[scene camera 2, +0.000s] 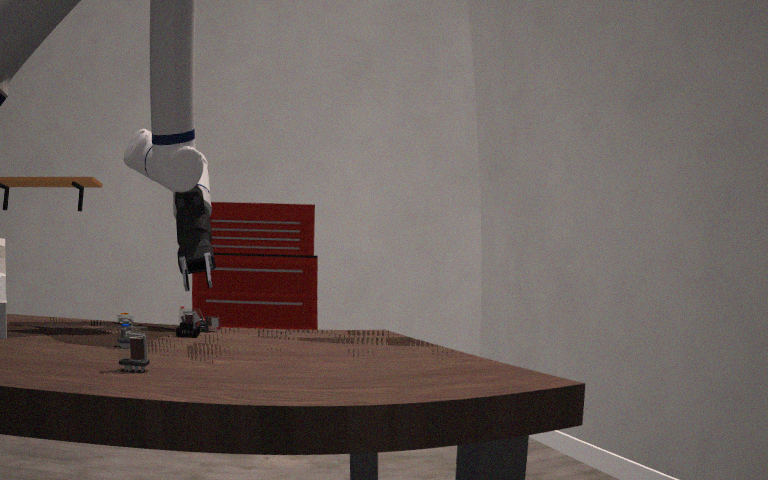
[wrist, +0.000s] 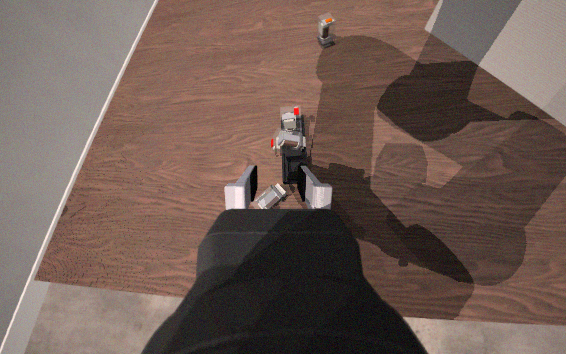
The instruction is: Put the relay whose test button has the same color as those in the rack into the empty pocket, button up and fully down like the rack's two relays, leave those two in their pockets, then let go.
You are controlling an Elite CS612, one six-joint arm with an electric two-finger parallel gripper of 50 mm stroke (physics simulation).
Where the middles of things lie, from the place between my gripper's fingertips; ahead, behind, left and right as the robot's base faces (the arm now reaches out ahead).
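Position of my gripper, which I can see, relative to the black rack [wrist: 292, 159]: 20 mm past it, 70 mm to the left of it, 70 mm above it.
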